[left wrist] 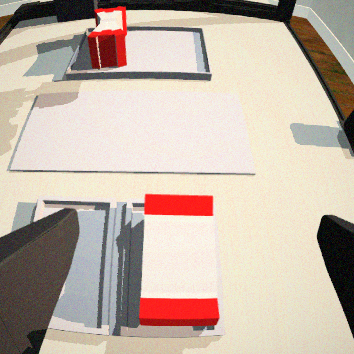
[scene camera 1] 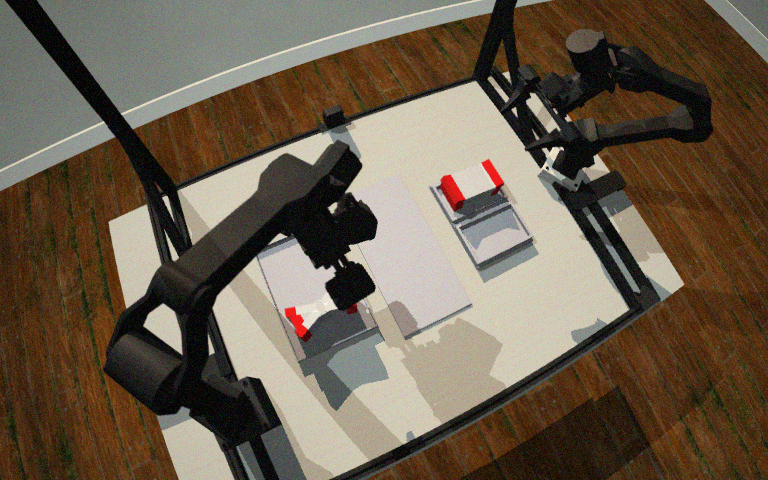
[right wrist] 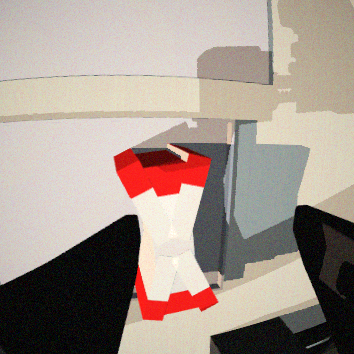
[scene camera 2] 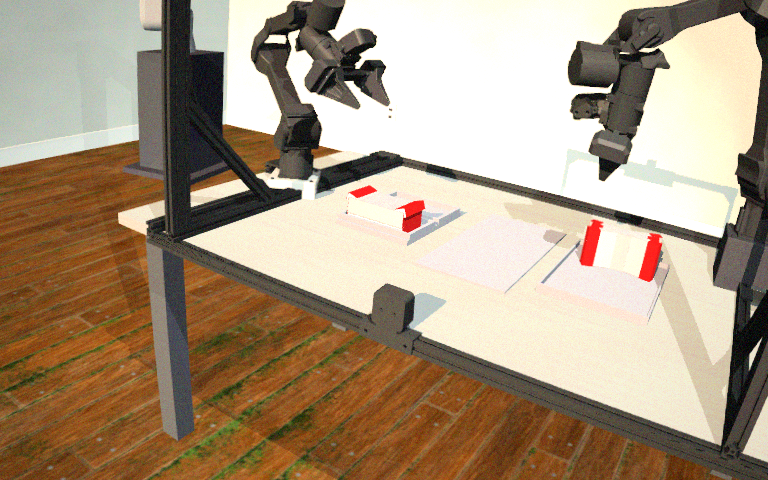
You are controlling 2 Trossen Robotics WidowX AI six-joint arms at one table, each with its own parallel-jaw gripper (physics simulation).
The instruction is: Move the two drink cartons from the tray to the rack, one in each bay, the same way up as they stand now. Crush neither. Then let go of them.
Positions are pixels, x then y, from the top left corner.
Scene:
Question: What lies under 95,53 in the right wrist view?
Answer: A pale mat.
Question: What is the right gripper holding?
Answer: Nothing.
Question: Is the left gripper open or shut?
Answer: Open.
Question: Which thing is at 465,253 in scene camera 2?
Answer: A pale mat.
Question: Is the right gripper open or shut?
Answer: Open.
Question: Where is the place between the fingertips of the left gripper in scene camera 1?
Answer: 512,131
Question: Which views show the left gripper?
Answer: The left wrist view, scene camera 1 and scene camera 2 only.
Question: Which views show the right gripper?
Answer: Scene camera 1, the right wrist view and scene camera 2 only.

